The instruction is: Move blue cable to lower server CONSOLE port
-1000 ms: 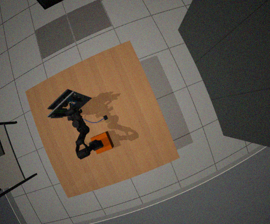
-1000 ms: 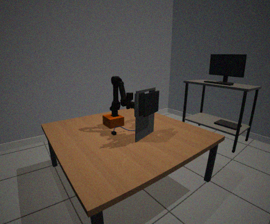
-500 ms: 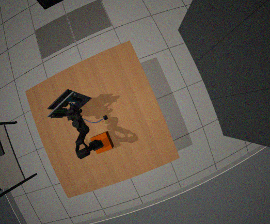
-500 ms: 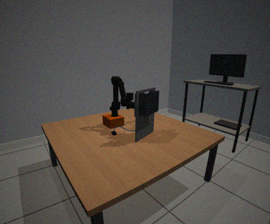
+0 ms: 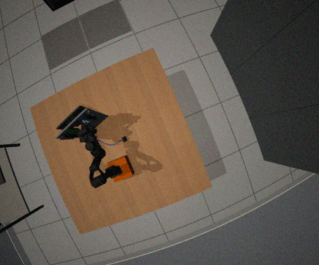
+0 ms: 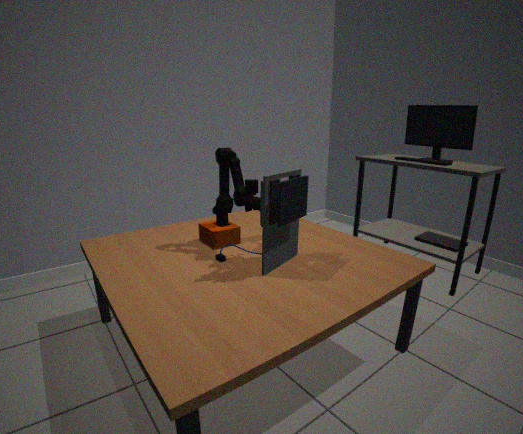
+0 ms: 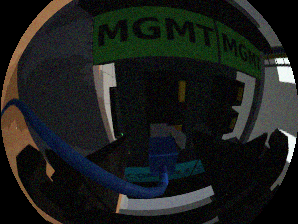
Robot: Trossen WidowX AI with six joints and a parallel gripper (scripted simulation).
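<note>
The blue plug lies 10 mm above my gripper tip. Round my gripper tip: black end piece 250 mm below, 220 mm behind, 160 mm to the right.
</note>
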